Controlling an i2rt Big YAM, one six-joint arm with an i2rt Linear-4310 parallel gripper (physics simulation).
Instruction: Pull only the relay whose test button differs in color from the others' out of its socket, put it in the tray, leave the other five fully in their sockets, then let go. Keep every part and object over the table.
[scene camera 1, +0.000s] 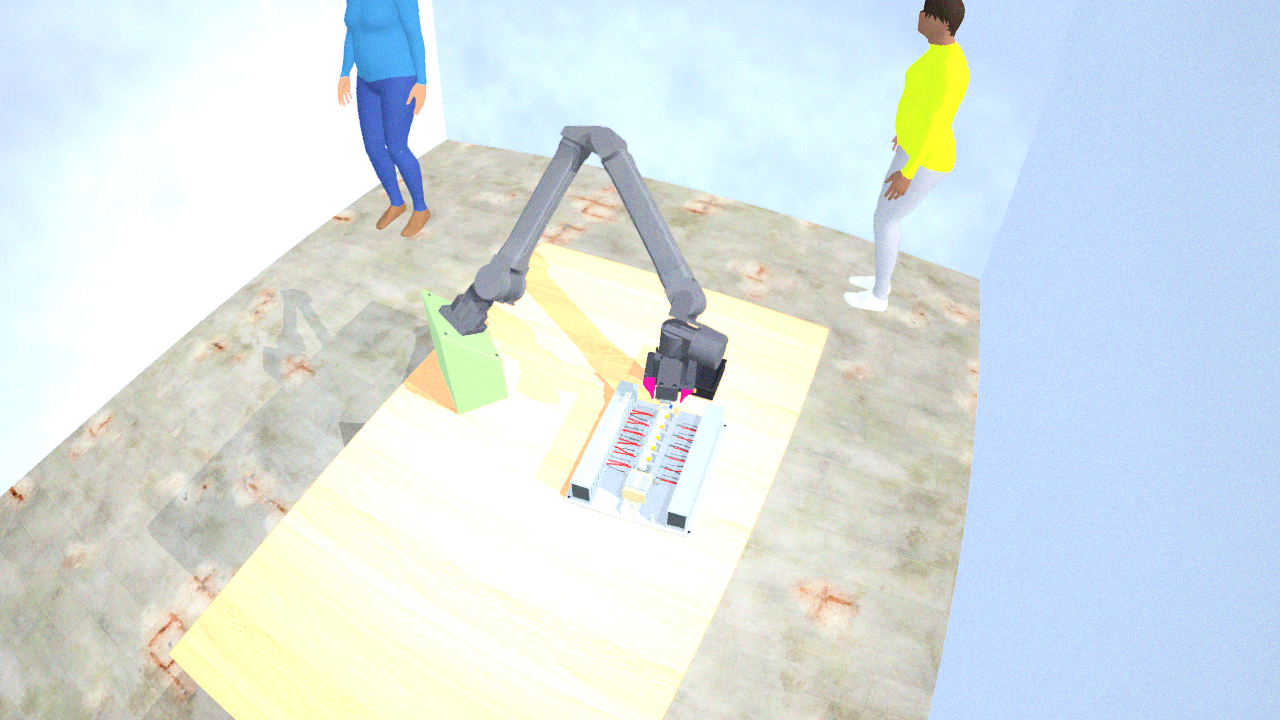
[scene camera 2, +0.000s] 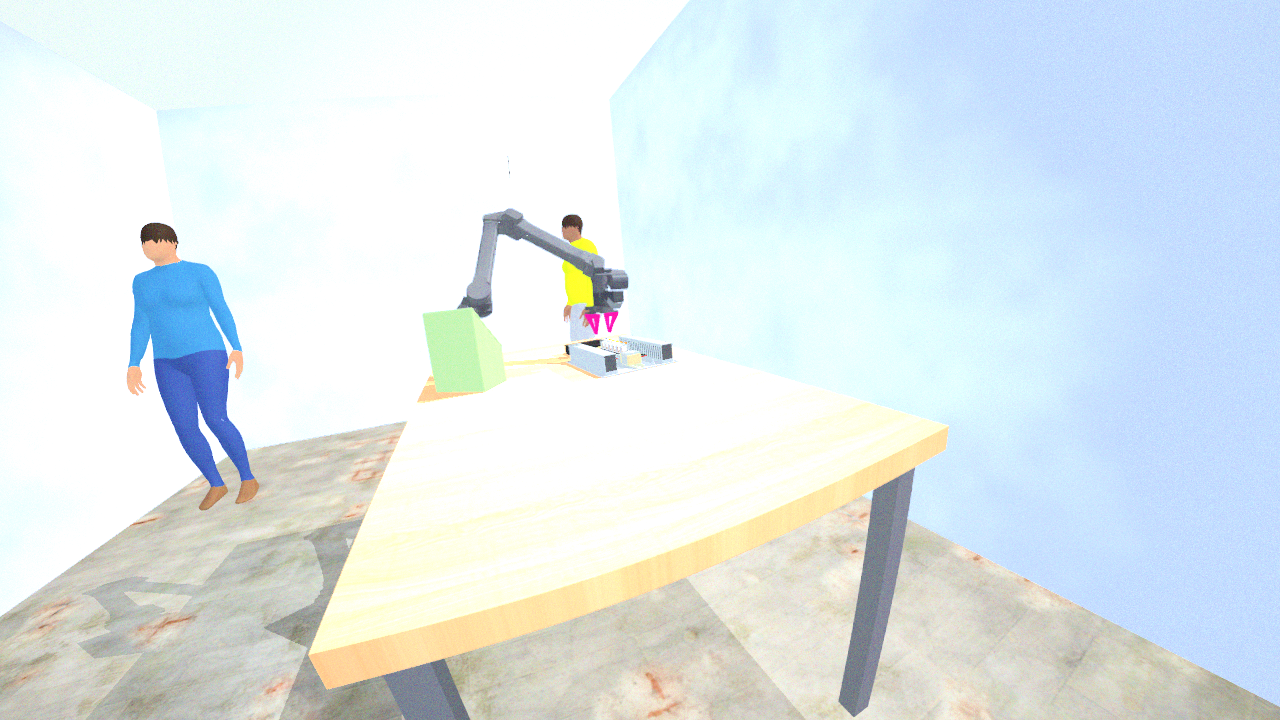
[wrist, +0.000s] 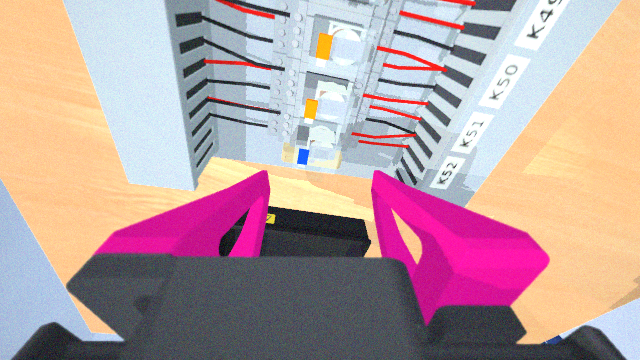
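Seen in the pictures: gripper, between the fingertips: (scene camera 2: 602, 333) (wrist: 320, 180); arm's base, origin of its link: (scene camera 1: 461, 321) (scene camera 2: 459, 330).
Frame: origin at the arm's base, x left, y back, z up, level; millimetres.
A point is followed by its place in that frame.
Observation:
The relay with the blue test button (wrist: 303, 156) {x 156, y -470, z -107 mm} (scene camera 1: 670, 406) {x 155, y -470, z -107 mm} sits in the end socket of the row, at the K52 end. Relays with orange buttons, such as one (wrist: 331, 106) {x 121, y -470, z -108 mm} beside it and another (wrist: 345, 47) {x 94, y -478, z -109 mm} farther along, sit in their sockets; the rest of the row is cut off in the wrist view. My gripper (wrist: 320, 180) {x 154, y -460, z -87 mm} (scene camera 1: 668, 399) {x 154, y -460, z -87 mm} (scene camera 2: 603, 331) {x 154, y -460, z -87 mm} is open and empty, above the K52 end of the panel, fingers spread across the row. The black tray (wrist: 320, 225) {x 254, y -405, z -158 mm} (scene camera 1: 716, 381) {x 310, y -498, z -141 mm} lies beyond that end, partly hidden by the gripper.
Slotted wire ducts (scene camera 1: 601, 443) {x -10, y -411, z -113 mm} (scene camera 1: 699, 465) {x 62, y -604, z -114 mm} flank the relay row, with red and black wires between. A beige terminal block (scene camera 1: 635, 486) {x -47, y -524, z -130 mm} stands at the row's other end. The arm stands on a green wedge (scene camera 1: 474, 371) {x -57, y -91, z -59 mm} (scene camera 2: 456, 353) {x -77, y 4, z -59 mm}. Two people stand beyond the wooden table (scene camera 1: 447, 573) (scene camera 2: 626, 447).

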